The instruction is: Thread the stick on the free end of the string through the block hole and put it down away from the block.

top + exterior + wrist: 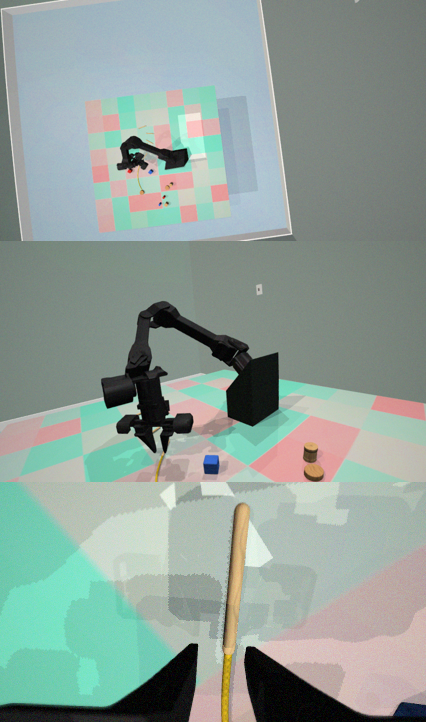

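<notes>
My gripper tip is now 1 cm past the thin wooden stick, 1 cm to the left of it and 1 cm above it. The rest, counted from my gripper tip: blue block: 8 cm behind, 12 cm to the left; round wooden button: 1 cm ahead, 32 cm to the left, 1 cm below; red cube: 12 cm ahead, 11 cm to the left.
</notes>
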